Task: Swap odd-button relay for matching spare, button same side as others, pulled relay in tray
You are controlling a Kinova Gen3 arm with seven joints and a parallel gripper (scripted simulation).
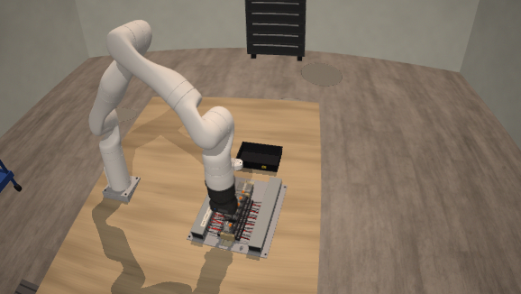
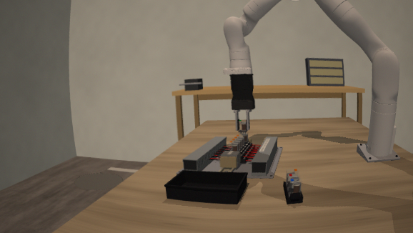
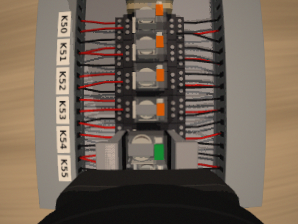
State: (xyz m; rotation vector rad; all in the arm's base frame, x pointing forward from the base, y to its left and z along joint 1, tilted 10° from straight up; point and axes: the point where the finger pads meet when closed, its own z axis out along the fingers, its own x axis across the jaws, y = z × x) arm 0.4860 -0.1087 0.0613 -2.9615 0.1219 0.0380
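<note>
Right now my hand is 35 cm to the right of the black tray, 8 cm above it and 4 cm short of it. From my hand the other things lie so: spare relay (39 cm to the left, 17 cm behind, 7 cm below); spare holder (35 cm to the left, 16 cm behind, 9 cm below).
</note>
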